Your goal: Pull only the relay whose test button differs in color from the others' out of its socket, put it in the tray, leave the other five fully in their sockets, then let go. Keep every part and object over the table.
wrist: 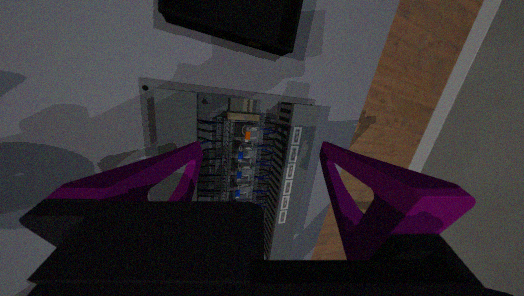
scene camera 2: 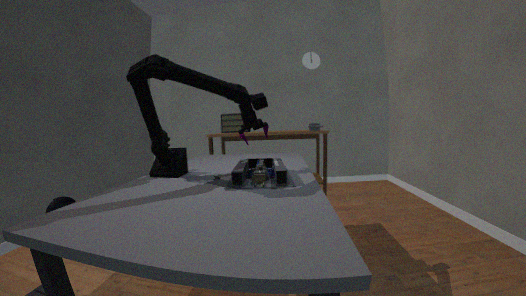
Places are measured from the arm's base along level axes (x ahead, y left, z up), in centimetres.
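Pixels of known places: gripper, fingertip midpoint: (wrist: 261, 148) (scene camera 2: 257, 142); arm's base, link origin: (scene camera 2: 167, 159).
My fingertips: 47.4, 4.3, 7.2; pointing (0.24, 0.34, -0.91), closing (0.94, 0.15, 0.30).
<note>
Ahead of a thing's pixels: the offset from my fingertips to its middle, as dx, dy, dz. "pt": to the spot under its first point. Level surfaces: height alone.
The relay with the orange test button @(+1.4, -0.8, -10.2) (wrist: 247, 135) stands at the upper end of the relay row in the wrist view. Below it in the row are relays with blue buttons, such as one relay @(+1.2, -3.6, -10.5) (wrist: 240, 155) and another relay @(+1.3, -6.4, -10.5) (wrist: 239, 174); the lower end is hidden by the gripper body. My gripper (scene camera 2: 257, 140) (wrist: 261, 148) is wide open and empty, well above the panel (scene camera 2: 259, 175) (wrist: 172, 112), its purple fingers on either side of the row in the wrist view. A black box, apparently the tray @(pt -1.8, +13.1, -14.9) (wrist: 230, 22), is cut off at the top of the wrist view.
Dark wiring ducts flank the relays; the right duct @(+9.8, -11.0, -11.9) (wrist: 297, 150) carries white labels. A beige block @(+1.0, +1.1, -12.7) (wrist: 243, 116) sits at the row's upper end. The table's @(dz -15.2) (scene camera 2: 200, 235) right edge runs near the panel. A wooden bench (scene camera 2: 280, 135) stands behind.
</note>
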